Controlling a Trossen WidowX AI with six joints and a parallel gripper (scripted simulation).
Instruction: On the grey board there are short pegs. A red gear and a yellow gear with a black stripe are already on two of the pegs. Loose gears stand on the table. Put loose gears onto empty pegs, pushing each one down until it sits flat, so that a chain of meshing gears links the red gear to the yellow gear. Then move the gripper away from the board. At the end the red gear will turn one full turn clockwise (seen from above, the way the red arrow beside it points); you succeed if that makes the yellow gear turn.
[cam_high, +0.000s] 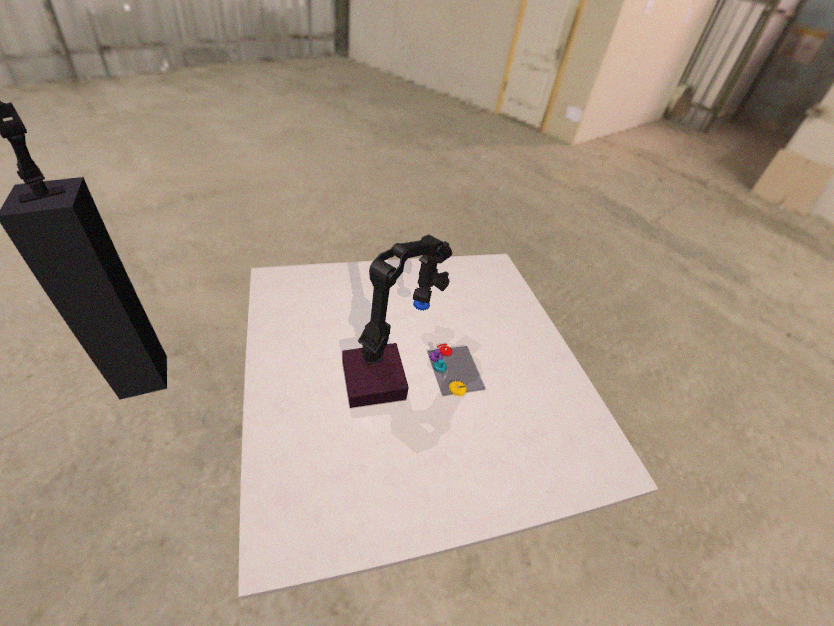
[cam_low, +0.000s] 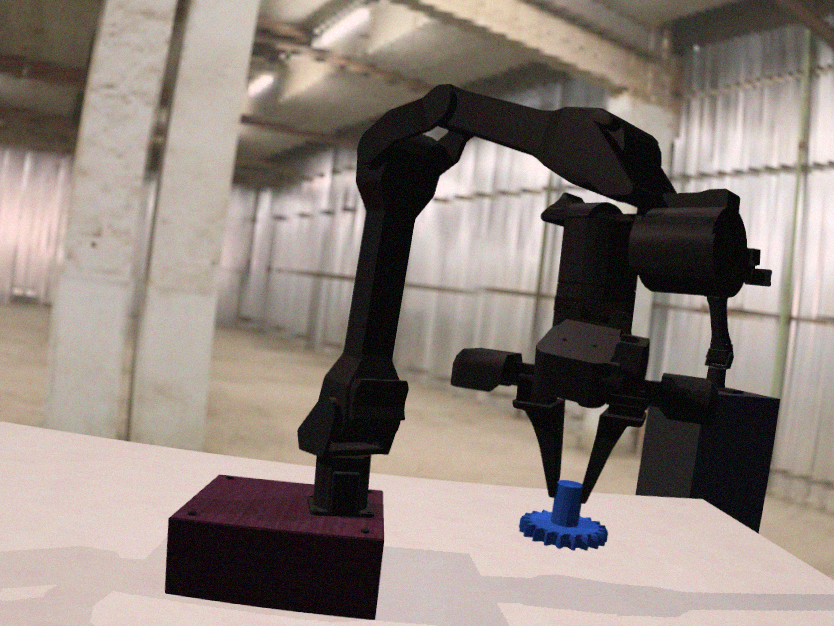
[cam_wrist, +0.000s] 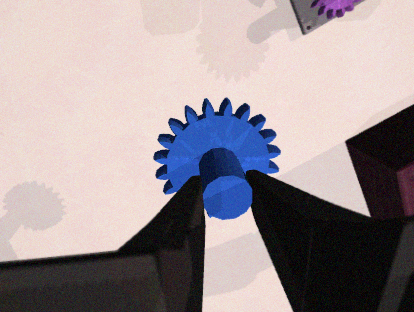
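Right now the teal gear is 21 cm to the right of my gripper tip and 14 cm below it. The rest, counted from my gripper tip: purple gear (16 cm to the right, 14 cm below, 1 cm ahead); blue gear (1 cm below); red gear (15 cm to the right, 15 cm below, 6 cm ahead).
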